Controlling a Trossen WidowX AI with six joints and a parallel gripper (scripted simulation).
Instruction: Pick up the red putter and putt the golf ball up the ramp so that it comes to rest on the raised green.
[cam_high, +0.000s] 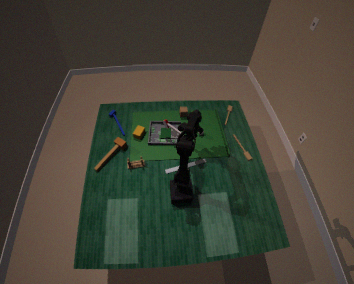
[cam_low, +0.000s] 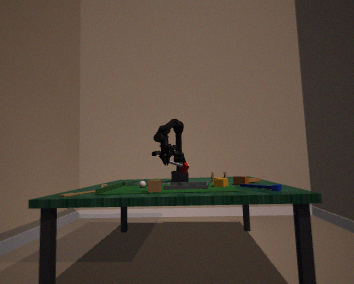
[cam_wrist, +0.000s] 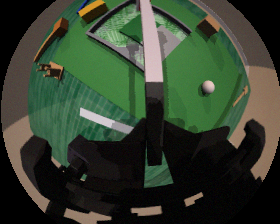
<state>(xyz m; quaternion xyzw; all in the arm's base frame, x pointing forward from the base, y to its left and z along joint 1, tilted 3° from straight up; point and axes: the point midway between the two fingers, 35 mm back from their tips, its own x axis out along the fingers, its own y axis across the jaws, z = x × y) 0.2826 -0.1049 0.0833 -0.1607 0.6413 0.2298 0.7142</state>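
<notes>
Right now my gripper tip is 100 mm short of the red putter, 60 mm to the right of it and 10 mm below it. The rest, counted from my gripper tip: white golf ball: 150 mm ahead, 150 mm to the right, 110 mm below; then brown cube: 380 mm ahead, 50 mm to the right, 100 mm below; then wooden rack: 50 mm behind, 370 mm to the left, 100 mm below.
</notes>
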